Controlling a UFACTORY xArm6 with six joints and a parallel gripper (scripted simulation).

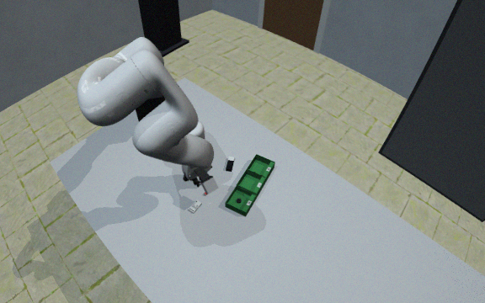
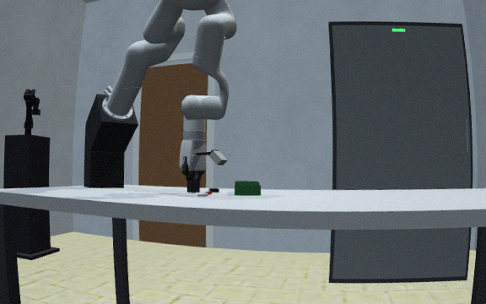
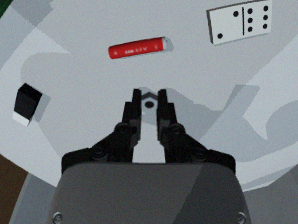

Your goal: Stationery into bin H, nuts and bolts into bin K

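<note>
Now: hand 50 mm short of the red stick, 10 mm to the left of it and 20 mm above it. Round my hand: black nut: 170 mm ahead, 30 mm to the left, 10 mm below; green three-compartment bin: 170 mm ahead, 110 mm to the left, 10 mm below; white domino: 50 mm ahead, 90 mm to the right, 20 mm below.
</note>
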